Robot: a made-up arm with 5 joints. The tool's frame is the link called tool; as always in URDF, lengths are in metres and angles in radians. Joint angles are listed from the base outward. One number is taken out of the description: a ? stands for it. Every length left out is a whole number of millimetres.
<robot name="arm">
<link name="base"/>
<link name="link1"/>
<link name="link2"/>
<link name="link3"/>
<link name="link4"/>
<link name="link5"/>
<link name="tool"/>
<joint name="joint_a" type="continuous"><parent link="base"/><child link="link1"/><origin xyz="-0.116 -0.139 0.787" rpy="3.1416 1.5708 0"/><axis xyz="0 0 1"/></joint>
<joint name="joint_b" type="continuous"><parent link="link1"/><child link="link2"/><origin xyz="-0.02 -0.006 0" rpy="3.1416 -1.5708 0"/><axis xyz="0 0 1"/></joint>
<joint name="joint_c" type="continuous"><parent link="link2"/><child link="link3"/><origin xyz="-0.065 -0.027 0" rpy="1.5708 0 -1.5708"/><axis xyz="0 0 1"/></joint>
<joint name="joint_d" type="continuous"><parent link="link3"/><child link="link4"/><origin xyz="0.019 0.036 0" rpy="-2.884 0.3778 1.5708"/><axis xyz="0 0 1"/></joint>
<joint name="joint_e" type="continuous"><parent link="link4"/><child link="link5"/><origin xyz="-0.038 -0.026 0" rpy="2.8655 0.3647 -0.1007"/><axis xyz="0 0 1"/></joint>
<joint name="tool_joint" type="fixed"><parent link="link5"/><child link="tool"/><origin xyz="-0.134 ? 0" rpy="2.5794 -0.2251 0.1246"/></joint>
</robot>
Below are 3 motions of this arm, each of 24 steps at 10 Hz.
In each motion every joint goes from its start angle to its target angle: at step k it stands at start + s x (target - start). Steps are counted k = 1, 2, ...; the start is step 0. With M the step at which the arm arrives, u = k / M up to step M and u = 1 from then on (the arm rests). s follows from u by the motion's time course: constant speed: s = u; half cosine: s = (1 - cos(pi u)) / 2; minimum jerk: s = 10 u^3 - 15 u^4 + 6 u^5.
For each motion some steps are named. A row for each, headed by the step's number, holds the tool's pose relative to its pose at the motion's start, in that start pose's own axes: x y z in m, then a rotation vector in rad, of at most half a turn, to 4 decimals.
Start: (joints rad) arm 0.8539 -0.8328 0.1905 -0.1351 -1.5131
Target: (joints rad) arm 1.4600 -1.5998 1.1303 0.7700 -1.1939
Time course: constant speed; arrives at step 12
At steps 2, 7, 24:
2: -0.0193 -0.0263 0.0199 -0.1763 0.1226 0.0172
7: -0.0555 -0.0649 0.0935 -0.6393 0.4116 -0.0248
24: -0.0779 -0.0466 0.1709 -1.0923 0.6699 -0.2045

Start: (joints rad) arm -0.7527 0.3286 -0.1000 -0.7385 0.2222
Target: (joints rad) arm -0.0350 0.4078 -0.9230 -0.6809 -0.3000
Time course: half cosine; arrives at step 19
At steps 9, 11, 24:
9: 0.1249 -0.1051 0.0341 -0.4292 -0.2751 0.7918
11: 0.1768 -0.1092 0.0598 -0.5640 -0.3541 1.0905
24: 0.2698 -0.0507 0.1156 -0.8266 -0.4899 1.8083

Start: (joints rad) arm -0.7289 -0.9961 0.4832 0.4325 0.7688
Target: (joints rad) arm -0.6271 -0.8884 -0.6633 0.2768 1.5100
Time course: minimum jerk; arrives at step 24
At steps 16, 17, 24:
16: 0.0250 0.0128 -0.0101 0.1831 -0.0785 0.2777
17: 0.0264 0.0133 -0.0105 0.1927 -0.0830 0.2989
24: 0.0301 0.0140 -0.0115 0.2151 -0.0949 0.3550

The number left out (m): 0.11
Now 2 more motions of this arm.
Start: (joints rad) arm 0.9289 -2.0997 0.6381 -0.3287 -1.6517
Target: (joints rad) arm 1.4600 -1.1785 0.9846 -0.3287 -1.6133
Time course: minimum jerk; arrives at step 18
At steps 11, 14, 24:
11: 0.0833 0.1064 -0.0161 0.4406 -0.4354 -0.5270
14: 0.1195 0.1284 -0.0048 0.5948 -0.5913 -0.6303
24: 0.1318 0.1346 0.0009 0.6490 -0.6463 -0.6571

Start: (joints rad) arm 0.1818 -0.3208 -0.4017 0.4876 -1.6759
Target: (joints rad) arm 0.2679 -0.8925 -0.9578 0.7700 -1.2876
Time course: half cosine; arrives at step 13
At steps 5, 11, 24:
5: 0.0158 -0.0183 -0.0050 0.0193 0.0019 0.2447
11: 0.0643 -0.0297 -0.0224 0.0788 -0.0670 0.6805
24: 0.0693 -0.0288 -0.0244 0.0867 -0.0781 0.7176

